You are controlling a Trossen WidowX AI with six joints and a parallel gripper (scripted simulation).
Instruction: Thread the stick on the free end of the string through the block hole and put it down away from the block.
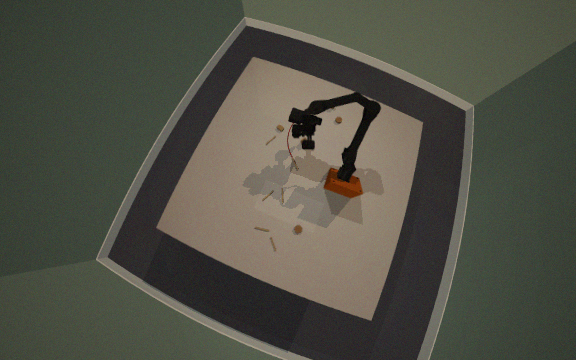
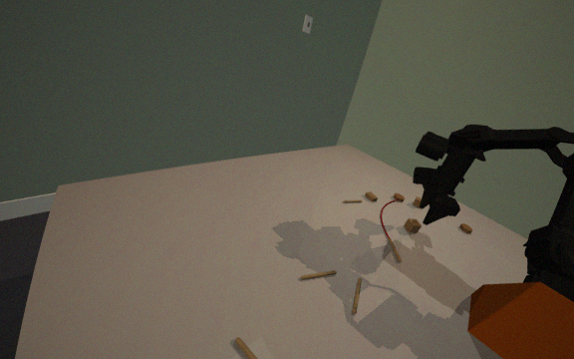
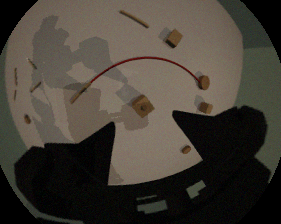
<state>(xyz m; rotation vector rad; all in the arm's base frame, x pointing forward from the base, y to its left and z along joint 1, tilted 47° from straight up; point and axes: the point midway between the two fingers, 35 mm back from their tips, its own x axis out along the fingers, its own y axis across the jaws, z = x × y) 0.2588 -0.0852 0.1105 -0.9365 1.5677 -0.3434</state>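
Right now my gripper tip is 10 mm short of the small wooden block and 50 mm above it. From my gripper tip the other things lie so: thin wooden stick (10 mm ahead, 130 mm to the left, 60 mm below); round button (110 mm ahead, 160 mm to the right, 60 mm below).
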